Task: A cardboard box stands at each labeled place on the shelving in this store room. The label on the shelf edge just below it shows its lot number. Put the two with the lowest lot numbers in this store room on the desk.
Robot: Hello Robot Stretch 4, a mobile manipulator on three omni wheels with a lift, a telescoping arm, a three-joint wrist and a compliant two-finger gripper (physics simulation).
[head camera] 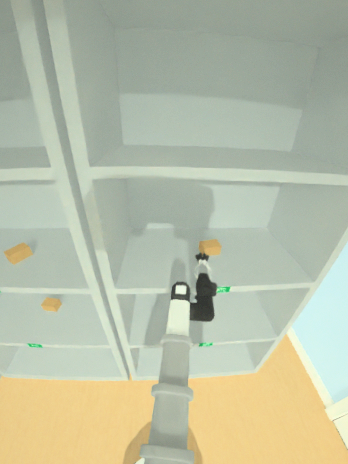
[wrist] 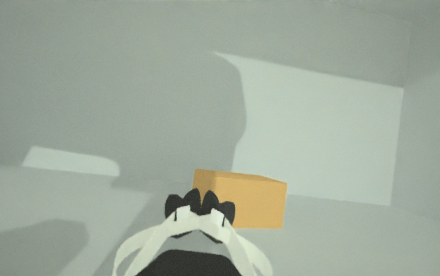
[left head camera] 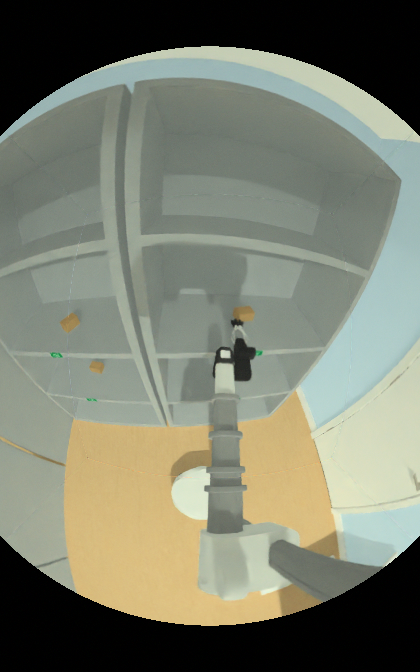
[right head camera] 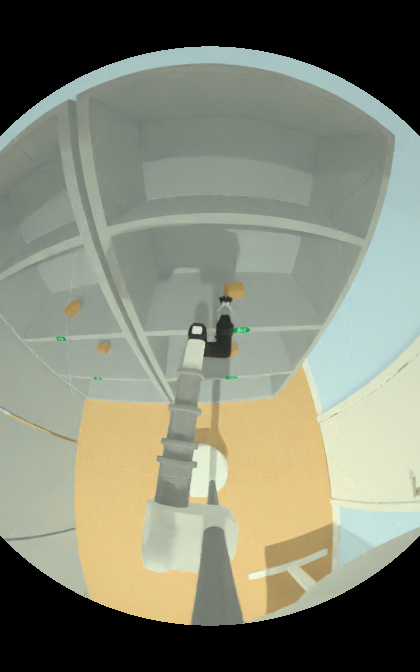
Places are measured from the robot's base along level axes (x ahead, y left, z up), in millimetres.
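Pixels of known places: gripper, fingertip midpoint: [head camera: 201,254] [wrist: 200,205].
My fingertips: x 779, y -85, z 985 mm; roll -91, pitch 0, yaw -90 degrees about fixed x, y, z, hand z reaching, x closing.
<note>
Behind a point stands the place of what it marks.
My gripper [head camera: 202,257] @(x 779, y -85, z 985 mm) [left head camera: 237,322] [right head camera: 225,299] [wrist: 200,205] @(x 779, y -85, z 985 mm) is shut, its fingertips together with no box between them. It is inside the middle-height compartment of the right shelf bay. A cardboard box [head camera: 210,246] @(x 807, y -124, z 1013 mm) [left head camera: 244,313] [right head camera: 234,289] [wrist: 255,202] @(x 805, y -142, z 990 mm) stands on that shelf, just beyond and to the right of the fingertips, which cover its lower left part in the wrist view. Whether they touch it is unclear. The green label [head camera: 223,289] @(x 607, y -171, z 949 mm) [left head camera: 259,353] [right head camera: 242,330] on the edge below is too small to read surely. A lower box [right head camera: 234,350] is partly hidden behind the wrist.
In the left bay, one box [head camera: 18,253] @(x 641, y 752, z 1005 mm) [left head camera: 70,322] [right head camera: 73,309] stands at middle height and another box [head camera: 51,304] @(x 693, y 787, z 556 mm) [left head camera: 96,367] [right head camera: 103,347] on the shelf below. An upright divider [head camera: 95,235] @(x 544, y 278, z 1210 mm) stands left of the arm. A shelf board [head camera: 215,174] @(x 595, y -70, z 1403 mm) runs above the gripper's compartment.
</note>
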